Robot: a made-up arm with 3 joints. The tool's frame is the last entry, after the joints. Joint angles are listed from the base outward. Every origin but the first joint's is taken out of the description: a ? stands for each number. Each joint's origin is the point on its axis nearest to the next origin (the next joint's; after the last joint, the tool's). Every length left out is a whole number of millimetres.
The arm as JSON. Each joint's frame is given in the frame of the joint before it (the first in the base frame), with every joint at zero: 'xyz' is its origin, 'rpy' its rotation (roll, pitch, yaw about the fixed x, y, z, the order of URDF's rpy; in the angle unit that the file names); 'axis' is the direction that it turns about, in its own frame. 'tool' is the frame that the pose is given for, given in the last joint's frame.
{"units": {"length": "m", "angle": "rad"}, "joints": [
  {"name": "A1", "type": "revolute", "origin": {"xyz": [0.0, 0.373, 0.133], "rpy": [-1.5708, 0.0, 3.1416]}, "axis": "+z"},
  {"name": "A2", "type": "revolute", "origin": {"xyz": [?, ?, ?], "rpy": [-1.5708, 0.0, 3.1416]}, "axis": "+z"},
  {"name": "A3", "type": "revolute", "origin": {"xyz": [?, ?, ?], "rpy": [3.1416, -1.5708, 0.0]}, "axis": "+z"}
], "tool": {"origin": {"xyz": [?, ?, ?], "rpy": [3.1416, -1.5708, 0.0]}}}
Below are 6 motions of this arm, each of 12 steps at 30 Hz.
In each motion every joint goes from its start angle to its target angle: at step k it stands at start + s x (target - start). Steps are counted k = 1, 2, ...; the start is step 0. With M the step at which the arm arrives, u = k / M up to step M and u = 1 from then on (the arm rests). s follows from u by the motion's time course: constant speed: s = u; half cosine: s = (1 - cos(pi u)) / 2; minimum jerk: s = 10 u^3 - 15 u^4 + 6 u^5.
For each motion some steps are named. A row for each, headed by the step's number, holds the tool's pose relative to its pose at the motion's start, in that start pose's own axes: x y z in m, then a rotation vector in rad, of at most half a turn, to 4 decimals.
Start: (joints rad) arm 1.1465 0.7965 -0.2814
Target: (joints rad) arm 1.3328 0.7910 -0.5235
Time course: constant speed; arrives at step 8
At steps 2, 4, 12:
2: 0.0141 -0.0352 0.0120 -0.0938 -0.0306 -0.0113
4: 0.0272 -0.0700 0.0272 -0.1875 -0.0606 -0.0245
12: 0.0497 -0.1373 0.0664 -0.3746 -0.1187 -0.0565

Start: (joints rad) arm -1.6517 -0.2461 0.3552
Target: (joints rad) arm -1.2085 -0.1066 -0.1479
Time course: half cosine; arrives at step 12
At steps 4, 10, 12:
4: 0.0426 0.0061 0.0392 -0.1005 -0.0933 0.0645
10: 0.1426 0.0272 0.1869 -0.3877 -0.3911 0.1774
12: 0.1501 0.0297 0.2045 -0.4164 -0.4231 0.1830

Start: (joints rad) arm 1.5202 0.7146 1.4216
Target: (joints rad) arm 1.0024 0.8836 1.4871
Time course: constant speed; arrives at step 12
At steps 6, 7, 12:
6: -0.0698 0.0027 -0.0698 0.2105 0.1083 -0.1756
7: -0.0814 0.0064 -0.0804 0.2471 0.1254 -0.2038
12: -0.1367 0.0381 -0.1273 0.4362 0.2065 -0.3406

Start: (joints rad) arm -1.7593 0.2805 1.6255
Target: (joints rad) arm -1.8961 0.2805 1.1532
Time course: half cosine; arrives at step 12
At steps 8, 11, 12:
8: -0.0277 -0.1248 0.0090 -0.3255 0.0121 -0.0983
11: -0.0405 -0.1613 0.0171 -0.4264 0.0230 -0.1281
12: -0.0415 -0.1640 0.0178 -0.4337 0.0239 -0.1303

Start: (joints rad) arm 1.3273 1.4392 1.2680
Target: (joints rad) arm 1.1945 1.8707 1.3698
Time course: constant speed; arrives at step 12
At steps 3, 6, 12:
3: -0.0333 0.0280 -0.0417 0.0585 0.1041 0.0284
6: -0.0707 0.0574 -0.0781 0.1172 0.2079 0.0576
12: -0.1559 0.1184 -0.1332 0.2336 0.4151 0.1185

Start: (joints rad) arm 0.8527 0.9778 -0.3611
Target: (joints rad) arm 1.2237 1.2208 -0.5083
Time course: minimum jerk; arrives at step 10
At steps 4, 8, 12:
4: 0.0329 -0.0375 0.0310 -0.1468 -0.0864 0.0482
8: 0.0868 -0.0993 0.1052 -0.4487 -0.2422 0.1392
12: 0.0911 -0.1041 0.1128 -0.4775 -0.2556 0.1475

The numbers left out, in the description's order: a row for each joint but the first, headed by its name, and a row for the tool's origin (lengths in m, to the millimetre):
A2: -0.042 0.19 0.0
A3: 0.367 0.02 0.0
tool: -0.268 -0.004 0.0

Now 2 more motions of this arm.
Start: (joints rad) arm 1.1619 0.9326 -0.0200
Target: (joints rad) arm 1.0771 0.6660 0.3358
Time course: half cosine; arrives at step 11
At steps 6, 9, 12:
6: -0.0064 0.0156 -0.0061 0.2394 0.0193 -0.1547
9: -0.0066 0.0225 -0.0046 0.3825 0.0184 -0.2520
12: -0.0063 0.0237 -0.0038 0.4145 0.0168 -0.2744

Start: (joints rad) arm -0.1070 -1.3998 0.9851
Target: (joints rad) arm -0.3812 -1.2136 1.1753
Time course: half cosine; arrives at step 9
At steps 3, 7, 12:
3: -0.0161 -0.0109 -0.0081 -0.0197 0.0464 0.0136
7: -0.0627 -0.0448 -0.0248 -0.0671 0.1723 0.0254
12: -0.0721 -0.0520 -0.0270 -0.0755 0.1964 0.0239

